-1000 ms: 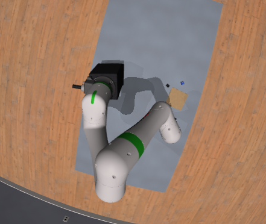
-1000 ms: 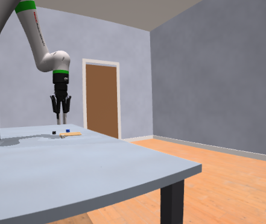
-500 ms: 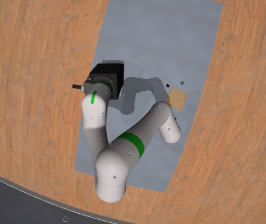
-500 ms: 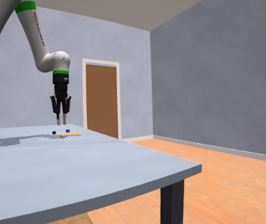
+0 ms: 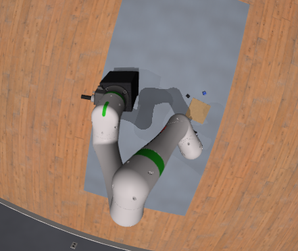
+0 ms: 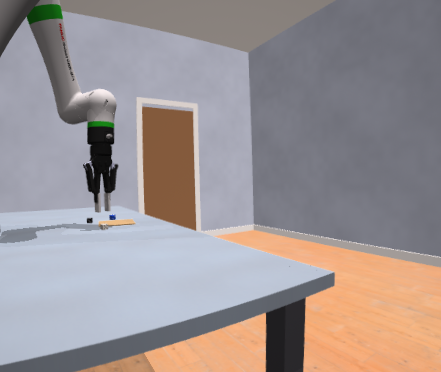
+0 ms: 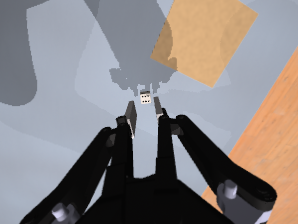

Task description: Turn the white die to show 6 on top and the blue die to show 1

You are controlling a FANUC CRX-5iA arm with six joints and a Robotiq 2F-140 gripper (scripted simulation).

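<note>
The white die is 90 mm below my hand. From my hand the other things lie so: blue die 90 mm ahead, 260 mm to the left, 90 mm below; then black die 10 mm behind, 210 mm to the left, 90 mm below; then tan mat 80 mm ahead, 130 mm to the left, 90 mm below.
</note>
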